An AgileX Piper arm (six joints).
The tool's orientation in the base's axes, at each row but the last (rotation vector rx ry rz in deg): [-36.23 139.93 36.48]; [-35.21 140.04 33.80]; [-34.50 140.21 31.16]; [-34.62 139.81 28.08]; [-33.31 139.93 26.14]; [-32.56 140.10 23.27]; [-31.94 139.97 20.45]
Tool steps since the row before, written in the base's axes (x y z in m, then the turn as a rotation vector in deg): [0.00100 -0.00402 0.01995 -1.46 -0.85 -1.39]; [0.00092 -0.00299 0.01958 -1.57 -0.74 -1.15]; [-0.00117 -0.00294 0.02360 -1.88 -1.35 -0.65]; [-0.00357 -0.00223 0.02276 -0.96 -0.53 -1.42]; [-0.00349 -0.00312 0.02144 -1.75 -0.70 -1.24]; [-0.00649 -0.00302 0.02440 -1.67 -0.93 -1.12]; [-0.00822 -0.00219 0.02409 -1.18 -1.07 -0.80]
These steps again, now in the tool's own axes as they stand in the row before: [-0.01138 0.00234 -0.01674 2.17 -0.28 0.03]; [-0.01148 0.00247 -0.01598 2.08 -0.07 -0.14]; [-0.01237 0.00398 -0.01995 2.19 -0.28 -0.95]; [-0.01047 0.00467 -0.02011 1.73 -0.23 0.42]; [-0.00951 0.00310 -0.01953 2.25 0.05 -0.15]; [-0.00913 0.00430 -0.02334 2.19 -0.17 -0.30]; [-0.00801 0.00485 -0.02377 1.68 -0.48 -0.36]
